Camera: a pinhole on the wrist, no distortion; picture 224 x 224 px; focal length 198.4 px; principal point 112.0 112.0 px. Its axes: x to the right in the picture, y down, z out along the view. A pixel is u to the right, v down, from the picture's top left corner.
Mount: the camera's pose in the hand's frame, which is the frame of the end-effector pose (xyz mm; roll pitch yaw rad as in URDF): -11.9 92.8 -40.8 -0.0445 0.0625 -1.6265
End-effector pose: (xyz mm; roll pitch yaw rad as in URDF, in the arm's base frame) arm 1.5 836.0 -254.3 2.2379 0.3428 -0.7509
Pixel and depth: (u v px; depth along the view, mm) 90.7 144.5 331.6
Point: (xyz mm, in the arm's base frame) -181.8 607.8 -365.6
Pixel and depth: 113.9 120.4 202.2
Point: -123.2 714.7 -292.1
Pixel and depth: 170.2 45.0 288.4
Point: -236.7 798.4 -367.0
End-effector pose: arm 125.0 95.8 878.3 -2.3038 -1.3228 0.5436
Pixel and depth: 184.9 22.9 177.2
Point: 149.6 212.0 767.3
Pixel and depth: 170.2 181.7 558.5
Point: 138.8 627.3 1009.6
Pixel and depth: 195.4 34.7 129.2
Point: 159.0 166.0 800.0
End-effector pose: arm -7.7 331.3 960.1 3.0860 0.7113 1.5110
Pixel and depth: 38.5 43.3 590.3
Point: 276.5 -184.2 657.7
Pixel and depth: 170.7 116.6 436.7
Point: -65.6 87.1 659.5
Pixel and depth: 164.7 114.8 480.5
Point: -66.1 57.3 627.2
